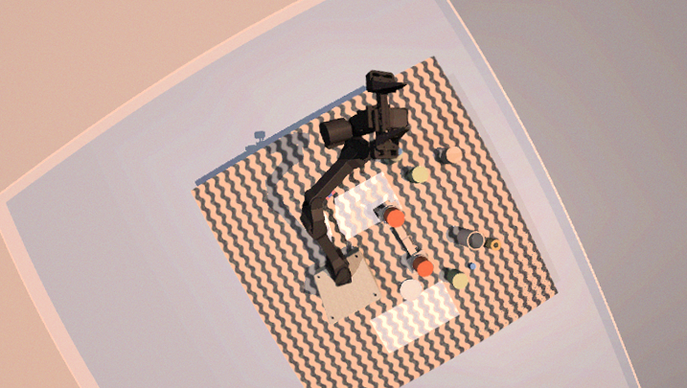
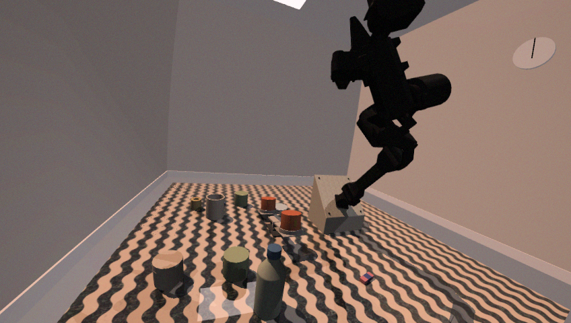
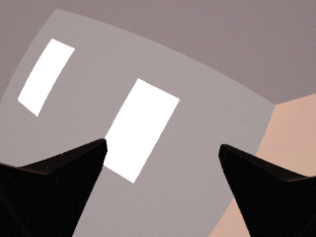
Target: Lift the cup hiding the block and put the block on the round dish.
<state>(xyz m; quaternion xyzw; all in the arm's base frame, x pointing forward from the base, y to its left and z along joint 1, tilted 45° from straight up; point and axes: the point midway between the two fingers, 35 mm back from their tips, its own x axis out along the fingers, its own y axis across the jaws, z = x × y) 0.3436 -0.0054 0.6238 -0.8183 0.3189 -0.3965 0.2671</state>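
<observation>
Now: the pale green block 610 mm below my gripper tip, 520 mm to the right of it and 40 mm ahead of it. Also, from my gripper tip: red-blue block 650 mm below, 230 mm behind, 90 mm to the right; then bottle 540 mm below, 90 mm ahead, 30 mm to the right; then grey cylinder 620 mm below, 350 mm ahead, 110 mm to the right.
</observation>
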